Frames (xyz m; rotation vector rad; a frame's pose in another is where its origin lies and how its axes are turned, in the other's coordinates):
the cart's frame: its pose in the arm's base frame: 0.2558 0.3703 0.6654 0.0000 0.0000 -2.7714
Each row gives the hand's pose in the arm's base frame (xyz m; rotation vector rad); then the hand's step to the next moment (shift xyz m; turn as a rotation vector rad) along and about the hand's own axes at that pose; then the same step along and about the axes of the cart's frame.
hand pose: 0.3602 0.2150 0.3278 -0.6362 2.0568 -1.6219
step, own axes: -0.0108 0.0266 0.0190 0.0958 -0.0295 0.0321
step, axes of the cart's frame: -0.0156 0.0089 -0.0294 0.0829 0.0628 0.0163
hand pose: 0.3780 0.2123 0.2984 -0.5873 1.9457 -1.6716
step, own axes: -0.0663 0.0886 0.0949 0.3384 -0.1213 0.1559
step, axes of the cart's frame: -0.0969 0.0577 -0.0924 0.2809 0.2643 0.0693
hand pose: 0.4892 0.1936 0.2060 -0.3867 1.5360 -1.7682
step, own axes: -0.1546 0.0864 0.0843 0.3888 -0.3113 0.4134
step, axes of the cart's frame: -0.1932 0.0238 -0.0244 0.2935 0.4949 0.2965
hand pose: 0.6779 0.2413 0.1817 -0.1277 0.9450 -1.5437
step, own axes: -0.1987 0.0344 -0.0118 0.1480 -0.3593 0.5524
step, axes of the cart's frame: -0.1281 -0.1456 0.0566 0.1505 0.4021 0.5214
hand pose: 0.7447 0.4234 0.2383 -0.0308 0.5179 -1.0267
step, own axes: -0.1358 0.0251 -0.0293 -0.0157 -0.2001 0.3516
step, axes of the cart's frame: -0.0030 -0.1395 0.0215 0.0780 0.1497 0.3680
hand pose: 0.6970 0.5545 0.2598 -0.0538 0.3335 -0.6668
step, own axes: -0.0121 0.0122 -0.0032 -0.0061 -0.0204 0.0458
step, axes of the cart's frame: -0.0038 -0.0170 -0.0015 0.0073 0.0132 0.0482
